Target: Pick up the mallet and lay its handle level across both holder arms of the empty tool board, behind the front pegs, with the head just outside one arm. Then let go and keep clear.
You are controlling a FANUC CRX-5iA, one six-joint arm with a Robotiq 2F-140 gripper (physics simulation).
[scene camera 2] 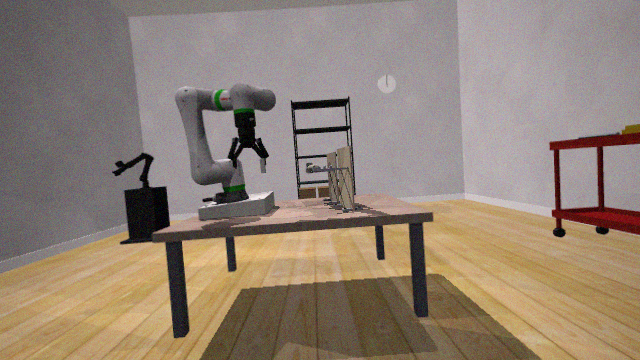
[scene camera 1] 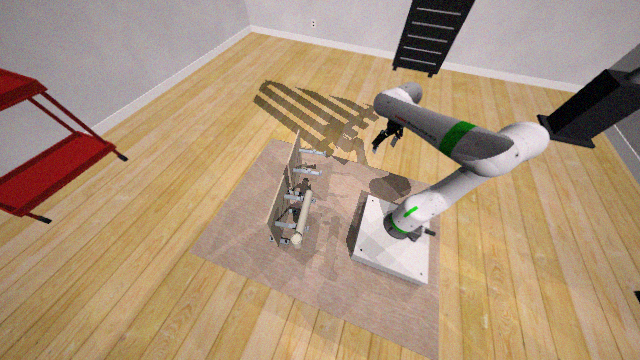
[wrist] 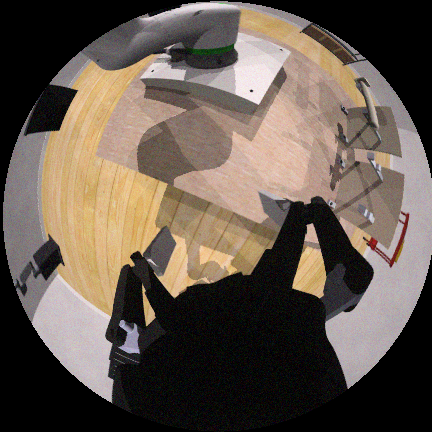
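Note:
The beige mallet (scene camera 1: 303, 212) (wrist: 369, 102) lies across the two holder arms of the near tool board (scene camera 1: 276, 220) (wrist: 392, 131) in scene camera 1. Pegs show beyond it at the arm tips. Which end is its head is hard to tell. The other tool board (scene camera 1: 294, 156) (scene camera 2: 345, 177) (wrist: 390, 202) stands in line beside it, with two bare holder arms. My gripper (scene camera 1: 385, 145) (scene camera 2: 248, 165) (wrist: 214, 218) is open and empty. It hangs pointing down, high above the table's edge region, apart from the mallet and both boards, on the robot-base side of them.
The table (scene camera 1: 235, 240) (scene camera 2: 295, 229) (wrist: 120, 120) carries the boards and my white base plate (scene camera 1: 385, 252) (scene camera 2: 235, 211) (wrist: 250, 82). A red cart (scene camera 1: 55, 172) (scene camera 2: 575, 145) stands beyond the boards' side. A black pedestal (scene camera 1: 582, 112) (scene camera 2: 145, 215) stands beyond my base's side.

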